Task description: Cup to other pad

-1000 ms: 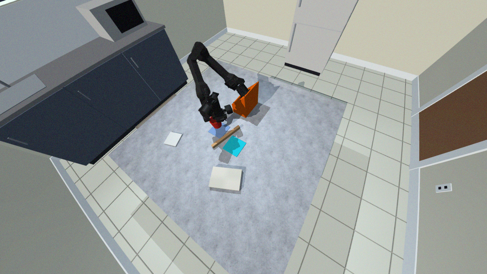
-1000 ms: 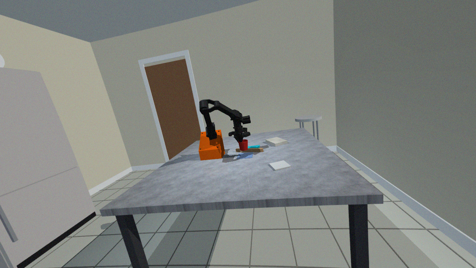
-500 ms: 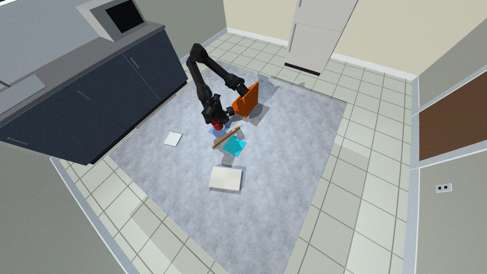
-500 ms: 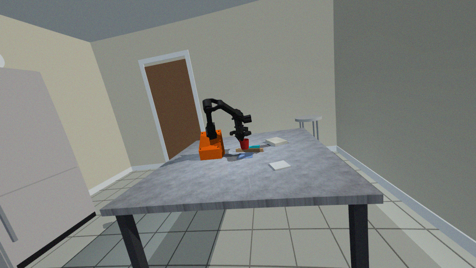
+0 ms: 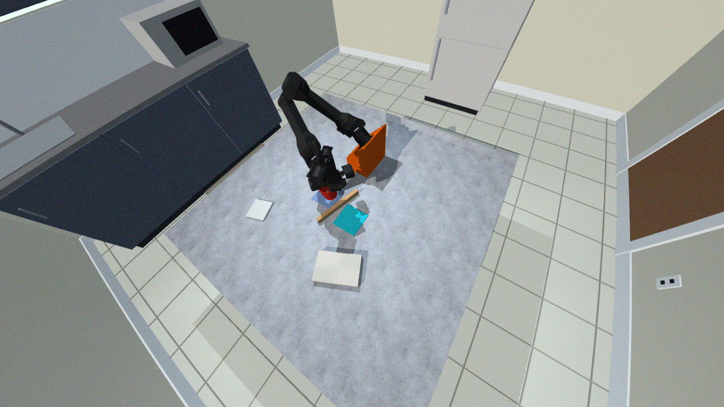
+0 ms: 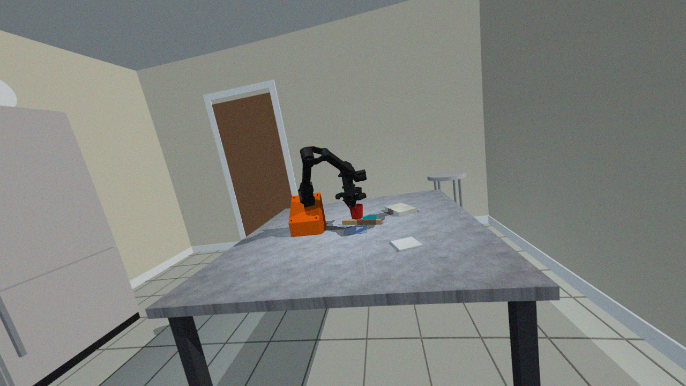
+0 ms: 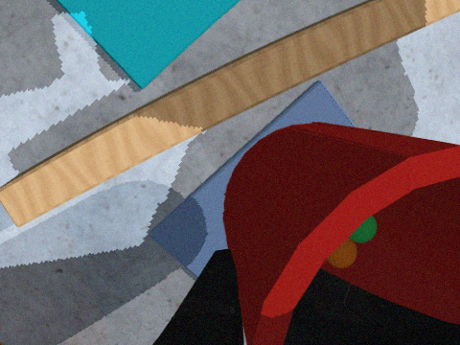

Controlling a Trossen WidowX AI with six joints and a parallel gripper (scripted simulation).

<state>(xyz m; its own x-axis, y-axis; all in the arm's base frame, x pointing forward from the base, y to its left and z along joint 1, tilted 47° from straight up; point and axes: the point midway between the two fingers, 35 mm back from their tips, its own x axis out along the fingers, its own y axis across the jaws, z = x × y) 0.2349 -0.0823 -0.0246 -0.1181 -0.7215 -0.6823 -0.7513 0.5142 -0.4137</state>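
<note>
My gripper tip is 4 cm to the left of the green marble, 3 cm short of it and 2 cm above it. The rest, counted from my gripper tip: red cup: 2 cm to the right, 2 cm ahead; then wooden bar: 9 cm below, 4 cm ahead, 2 cm to the left; then orange marble: 4 cm to the right, 2 cm below, 2 cm ahead.
</note>
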